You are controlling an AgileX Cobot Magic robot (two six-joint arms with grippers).
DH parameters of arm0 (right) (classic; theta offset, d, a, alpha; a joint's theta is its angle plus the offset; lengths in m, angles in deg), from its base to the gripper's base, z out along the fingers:
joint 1: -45.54 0.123 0 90
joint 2: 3.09 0 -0.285 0
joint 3: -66.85 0 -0.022 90
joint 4: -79.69 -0.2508 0 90
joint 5: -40.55 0 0.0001 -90
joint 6: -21.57 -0.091 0 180
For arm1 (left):
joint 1: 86.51 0.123 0 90
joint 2: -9.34 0 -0.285 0
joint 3: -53.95 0 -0.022 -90
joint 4: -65.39 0.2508 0 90
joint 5: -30.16 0 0.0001 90
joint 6: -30.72 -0.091 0 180
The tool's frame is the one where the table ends.
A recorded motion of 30 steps. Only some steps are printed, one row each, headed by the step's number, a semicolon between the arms.
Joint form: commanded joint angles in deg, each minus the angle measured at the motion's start. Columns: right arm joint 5, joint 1, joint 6, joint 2, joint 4, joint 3; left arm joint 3, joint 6, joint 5, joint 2, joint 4, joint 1.
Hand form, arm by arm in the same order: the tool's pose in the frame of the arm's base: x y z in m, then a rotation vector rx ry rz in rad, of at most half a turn. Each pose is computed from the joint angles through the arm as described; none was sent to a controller.
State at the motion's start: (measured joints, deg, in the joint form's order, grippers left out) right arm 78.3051 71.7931 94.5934 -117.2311 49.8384 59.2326; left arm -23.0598 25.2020 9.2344 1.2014 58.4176 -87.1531
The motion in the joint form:
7: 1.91 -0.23 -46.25 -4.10 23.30 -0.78; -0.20 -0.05 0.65 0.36 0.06 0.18
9: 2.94 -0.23 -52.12 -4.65 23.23 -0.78; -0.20 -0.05 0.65 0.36 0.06 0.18
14: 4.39 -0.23 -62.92 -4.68 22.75 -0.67; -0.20 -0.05 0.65 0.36 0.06 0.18
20: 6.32 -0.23 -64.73 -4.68 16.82 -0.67; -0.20 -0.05 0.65 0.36 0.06 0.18
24: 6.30 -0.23 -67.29 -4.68 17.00 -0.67; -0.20 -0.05 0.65 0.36 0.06 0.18
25: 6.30 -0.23 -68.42 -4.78 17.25 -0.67; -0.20 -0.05 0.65 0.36 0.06 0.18
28: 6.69 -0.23 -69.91 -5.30 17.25 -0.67; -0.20 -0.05 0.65 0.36 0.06 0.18
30: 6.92 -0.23 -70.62 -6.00 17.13 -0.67; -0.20 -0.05 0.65 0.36 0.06 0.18
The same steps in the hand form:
7: 0.3304 0.1687 0.1539 -1.1854 2.6466 0.1189; 0.0533 -0.0042 0.1816 0.0220 1.8348 -0.0552
9: 0.3291 0.1683 0.1500 -1.0591 2.7332 0.1379; 0.0533 -0.0042 0.1816 0.0220 1.8348 -0.0552
14: 0.3272 0.1682 0.1499 -0.7997 2.8539 0.1734; 0.0533 -0.0042 0.1816 0.0220 1.8348 -0.0552
20: 0.3222 0.1732 0.1503 -0.6661 2.9281 0.2893; 0.0533 -0.0042 0.1816 0.0220 1.8348 -0.0552
24: 0.3223 0.1730 0.1503 -0.6043 2.9450 0.2904; 0.0533 -0.0042 0.1816 0.0220 1.8348 -0.0552
25: 0.3224 0.1728 0.1496 -0.5799 2.9532 0.2869; 0.0533 -0.0042 0.1816 0.0220 1.8348 -0.0552
28: 0.3220 0.1727 0.1462 -0.5446 2.9783 0.2858; 0.0533 -0.0042 0.1816 0.0220 1.8348 -0.0552
30: 0.3219 0.1728 0.1417 -0.5261 2.9992 0.2846; 0.0533 -0.0042 0.1816 0.0220 1.8348 -0.0552

